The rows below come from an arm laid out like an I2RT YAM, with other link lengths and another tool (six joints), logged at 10 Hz.
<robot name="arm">
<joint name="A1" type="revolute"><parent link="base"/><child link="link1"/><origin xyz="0.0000 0.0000 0.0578"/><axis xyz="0 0 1"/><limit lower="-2.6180" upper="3.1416"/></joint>
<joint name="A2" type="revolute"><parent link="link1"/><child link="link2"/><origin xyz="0.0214 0.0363 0.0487"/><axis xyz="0 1 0"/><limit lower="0.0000" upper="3.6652"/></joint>
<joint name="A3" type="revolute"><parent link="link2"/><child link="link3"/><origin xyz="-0.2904 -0.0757 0.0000"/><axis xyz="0 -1 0"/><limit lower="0.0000" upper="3.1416"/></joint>
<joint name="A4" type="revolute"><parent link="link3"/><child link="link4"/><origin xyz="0.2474 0.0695 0.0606"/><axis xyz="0 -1 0"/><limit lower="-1.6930" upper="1.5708"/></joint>
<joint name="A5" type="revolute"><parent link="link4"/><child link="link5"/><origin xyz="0.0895 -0.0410 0.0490"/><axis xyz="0 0 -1"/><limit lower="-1.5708" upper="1.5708"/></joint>
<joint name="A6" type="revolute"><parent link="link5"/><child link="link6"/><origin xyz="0.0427 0.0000 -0.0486"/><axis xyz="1 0 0"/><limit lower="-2.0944" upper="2.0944"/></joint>
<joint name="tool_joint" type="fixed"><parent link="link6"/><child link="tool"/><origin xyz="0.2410 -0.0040 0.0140" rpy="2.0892 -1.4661 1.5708"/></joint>
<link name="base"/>
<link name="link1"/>
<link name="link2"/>
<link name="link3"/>
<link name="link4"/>
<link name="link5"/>
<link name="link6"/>
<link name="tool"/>
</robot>
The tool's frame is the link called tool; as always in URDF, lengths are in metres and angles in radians.
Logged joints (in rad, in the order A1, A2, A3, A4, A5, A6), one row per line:
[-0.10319, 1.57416, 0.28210, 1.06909, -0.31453, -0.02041]
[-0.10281, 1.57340, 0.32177, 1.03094, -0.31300, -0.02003]
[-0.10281, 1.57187, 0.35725, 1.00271, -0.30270, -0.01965]
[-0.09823, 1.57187, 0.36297, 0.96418, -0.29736, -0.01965]
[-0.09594, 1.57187, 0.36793, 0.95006, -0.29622, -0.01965]
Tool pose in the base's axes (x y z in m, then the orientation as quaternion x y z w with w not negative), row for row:
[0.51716, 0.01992, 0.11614, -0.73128, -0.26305, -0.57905, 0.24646]
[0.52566, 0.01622, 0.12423, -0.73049, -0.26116, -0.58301, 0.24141]
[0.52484, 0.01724, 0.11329, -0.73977, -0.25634, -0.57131, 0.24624]
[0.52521, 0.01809, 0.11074, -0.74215, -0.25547, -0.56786, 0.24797]
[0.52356, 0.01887, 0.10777, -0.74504, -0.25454, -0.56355, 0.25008]
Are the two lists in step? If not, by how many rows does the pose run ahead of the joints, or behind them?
The pose runs 1 row ahead of the joints: the pose in row i belongs to the joints in row i + 1.
